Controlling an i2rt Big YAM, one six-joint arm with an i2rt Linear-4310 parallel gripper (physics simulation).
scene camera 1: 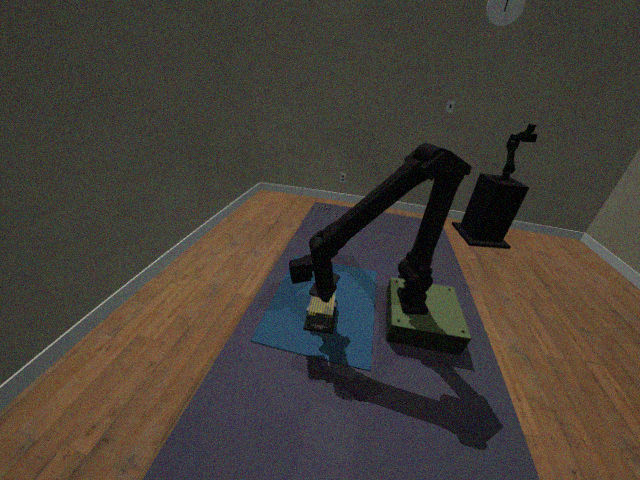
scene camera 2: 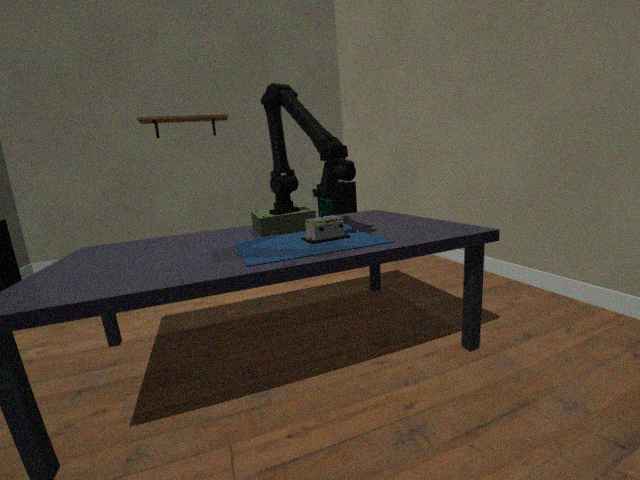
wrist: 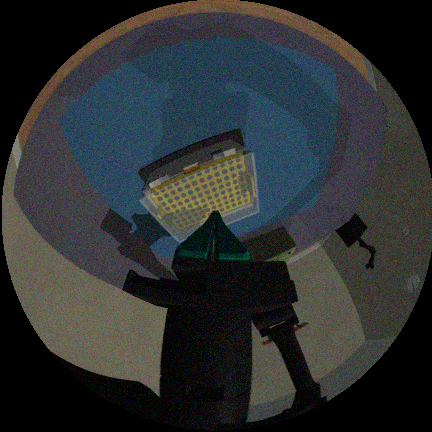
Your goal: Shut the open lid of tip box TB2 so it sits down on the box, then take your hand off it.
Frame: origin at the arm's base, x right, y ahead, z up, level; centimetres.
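Seen in the pictures: gripper, fingertip midpoint: [scene camera 1: 326,299] [scene camera 2: 321,217] [wrist: 215,214]; arm's base at its link origin: [scene camera 1: 411,302] [scene camera 2: 284,212].
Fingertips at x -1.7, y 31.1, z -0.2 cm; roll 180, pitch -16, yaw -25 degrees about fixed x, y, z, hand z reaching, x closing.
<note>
Offsets run from my fingertips to a thing's top centre. Level surfaces: height alone.
Tip box TB2 @(dy +1.3, dx -0.3, dz -0.3 cm) [scene camera 1: 320,323] [scene camera 2: 323,231] [wrist: 192,156] stands upright on the blue mat @(dz -8.0 cm) [scene camera 1: 284,322] [scene camera 2: 268,253] [wrist: 280,150]. Its clear lid @(dy +1.2, dx -0.3, dz -0.3 cm) [scene camera 2: 330,220] [wrist: 254,185] lies over the box top, and the yellow tip rack shows through it in the wrist view. The lid looks down or nearly down; a small gap at its rim cannot be ruled out. My gripper [scene camera 2: 324,214] [wrist: 215,214] is shut and empty, with green fingers pointing down. Its tips are at the lid's edge nearest the wrist; contact is too small to tell. In scene camera 1 the wrist hides the fingertips.
The arm's green base block [scene camera 1: 439,315] [scene camera 2: 281,223] [wrist: 275,245] stands on the purple table @(dz -8.3 cm) [scene camera 1: 258,413] [scene camera 2: 155,258] beside the mat. A dark pedestal [scene camera 1: 493,209] [wrist: 351,229] carrying another small arm stands on the floor beyond the table. A shelf [scene camera 2: 183,118] hangs on the wall.
</note>
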